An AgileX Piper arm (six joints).
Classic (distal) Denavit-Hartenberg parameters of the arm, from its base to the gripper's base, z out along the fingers. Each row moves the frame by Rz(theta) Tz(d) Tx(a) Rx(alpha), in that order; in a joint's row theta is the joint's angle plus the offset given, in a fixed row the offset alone. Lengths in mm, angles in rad.
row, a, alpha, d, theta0
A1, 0, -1.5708, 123, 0
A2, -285, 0, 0, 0.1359
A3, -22, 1.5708, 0, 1.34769
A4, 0, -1.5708, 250.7, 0
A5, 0, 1.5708, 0, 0
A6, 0, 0, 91, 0
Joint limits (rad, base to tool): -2.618..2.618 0..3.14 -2.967..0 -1.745..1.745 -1.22..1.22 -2.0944..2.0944
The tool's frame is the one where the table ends.
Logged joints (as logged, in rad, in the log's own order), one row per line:
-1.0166, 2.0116, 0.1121, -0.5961, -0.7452, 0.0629
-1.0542, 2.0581, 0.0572, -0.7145, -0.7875, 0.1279
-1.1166, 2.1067, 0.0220, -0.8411, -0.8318, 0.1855
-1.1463, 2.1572, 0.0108, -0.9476, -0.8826, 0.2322
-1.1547, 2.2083, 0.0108, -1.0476, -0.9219, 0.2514
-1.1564, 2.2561, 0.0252, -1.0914, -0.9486, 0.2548
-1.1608, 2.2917, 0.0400, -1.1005, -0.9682, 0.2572
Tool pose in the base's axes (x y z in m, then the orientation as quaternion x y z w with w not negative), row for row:
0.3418, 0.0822, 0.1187, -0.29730, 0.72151, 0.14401, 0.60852
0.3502, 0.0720, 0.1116, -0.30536, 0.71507, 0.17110, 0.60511
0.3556, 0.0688, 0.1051, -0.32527, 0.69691, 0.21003, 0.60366
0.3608, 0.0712, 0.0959, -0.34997, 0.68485, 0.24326, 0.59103
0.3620, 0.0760, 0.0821, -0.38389, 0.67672, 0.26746, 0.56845
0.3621, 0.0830, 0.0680, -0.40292, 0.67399, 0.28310, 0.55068
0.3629, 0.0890, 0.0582, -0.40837, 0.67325, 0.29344, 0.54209
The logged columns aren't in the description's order. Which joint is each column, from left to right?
Columns, left to right: A5, A2, A1, A4, A3, A6.
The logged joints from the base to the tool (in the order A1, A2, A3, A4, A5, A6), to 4 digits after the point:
0.1121, 2.0116, -0.7452, -0.5961, -1.0166, 0.0629
0.0572, 2.0581, -0.7875, -0.7145, -1.0542, 0.1279
0.0220, 2.1067, -0.8318, -0.8411, -1.1166, 0.1855
0.0108, 2.1572, -0.8826, -0.9476, -1.1463, 0.2322
0.0108, 2.2083, -0.9219, -1.0476, -1.1547, 0.2514
0.0252, 2.2561, -0.9486, -1.0914, -1.1564, 0.2548
0.0400, 2.2917, -0.9682, -1.1005, -1.1608, 0.2572

